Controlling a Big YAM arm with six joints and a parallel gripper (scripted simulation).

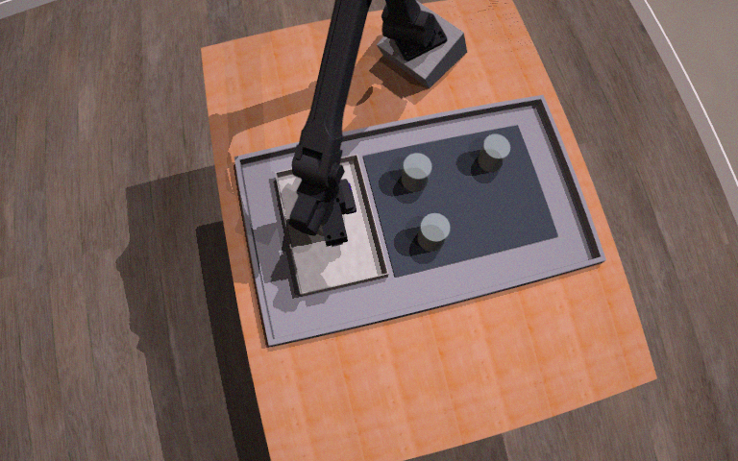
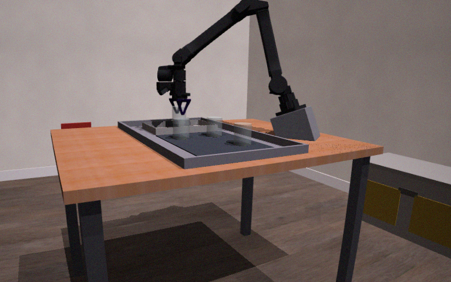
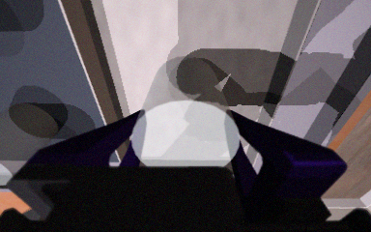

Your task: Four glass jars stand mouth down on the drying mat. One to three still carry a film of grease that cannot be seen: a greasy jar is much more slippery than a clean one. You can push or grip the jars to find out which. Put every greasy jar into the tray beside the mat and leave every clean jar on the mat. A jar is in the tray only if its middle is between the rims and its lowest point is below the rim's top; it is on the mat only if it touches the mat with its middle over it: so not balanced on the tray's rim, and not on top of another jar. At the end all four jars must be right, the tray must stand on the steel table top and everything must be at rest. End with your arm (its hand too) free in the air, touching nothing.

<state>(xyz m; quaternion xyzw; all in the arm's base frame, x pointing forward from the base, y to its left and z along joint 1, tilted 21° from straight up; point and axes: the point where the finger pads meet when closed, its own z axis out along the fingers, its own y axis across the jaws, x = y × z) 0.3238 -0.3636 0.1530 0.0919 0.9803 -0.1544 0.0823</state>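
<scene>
The pale tray is 70 mm below my hand. From my hand the other things lie so: dark drying mat 310 mm to the left, 80 mm below, 70 mm ahead; rimmed steel top 200 mm to the left, 80 mm below, 60 mm ahead.
</scene>
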